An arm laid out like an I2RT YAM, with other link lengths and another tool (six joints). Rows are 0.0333 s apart.
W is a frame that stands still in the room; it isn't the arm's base.
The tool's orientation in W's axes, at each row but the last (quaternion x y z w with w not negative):
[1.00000 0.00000 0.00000 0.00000]
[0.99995 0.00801 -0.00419 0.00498]
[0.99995 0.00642 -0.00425 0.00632]
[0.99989 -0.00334 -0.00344 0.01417]
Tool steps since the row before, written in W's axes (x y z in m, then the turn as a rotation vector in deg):
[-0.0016 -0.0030 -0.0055 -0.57 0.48 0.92]
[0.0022 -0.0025 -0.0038 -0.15 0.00 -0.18]
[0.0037 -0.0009 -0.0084 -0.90 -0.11 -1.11]
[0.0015 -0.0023 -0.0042 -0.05 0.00 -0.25]
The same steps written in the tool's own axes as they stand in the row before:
[-0.0016 0.0030 0.0055 -0.57 -0.48 -0.92]
[0.0022 0.0025 0.0038 -0.15 0.00 0.18]
[0.0038 0.0008 0.0084 -0.89 0.08 1.12]
[0.0015 0.0022 0.0043 -0.05 -0.01 0.25]

